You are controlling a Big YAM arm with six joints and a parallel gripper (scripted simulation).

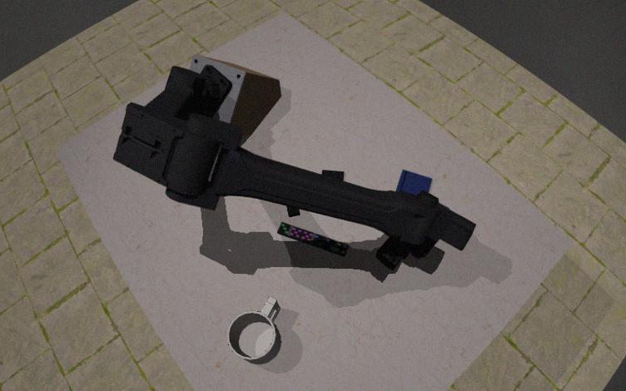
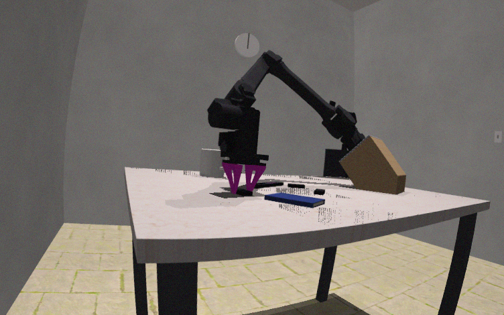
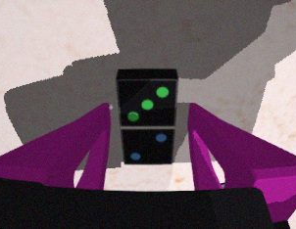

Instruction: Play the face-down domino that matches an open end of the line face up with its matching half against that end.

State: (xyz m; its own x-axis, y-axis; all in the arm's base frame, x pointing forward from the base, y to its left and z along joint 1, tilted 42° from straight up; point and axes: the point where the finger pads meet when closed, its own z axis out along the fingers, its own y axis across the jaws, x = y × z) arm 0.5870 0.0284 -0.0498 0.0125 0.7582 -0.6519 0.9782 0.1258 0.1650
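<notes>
My gripper is now right at the domino. Round my hand: blue book 12 cm to the left, 7 cm behind; then mug 37 cm to the right, 10 cm behind, 3 cm above.
</notes>
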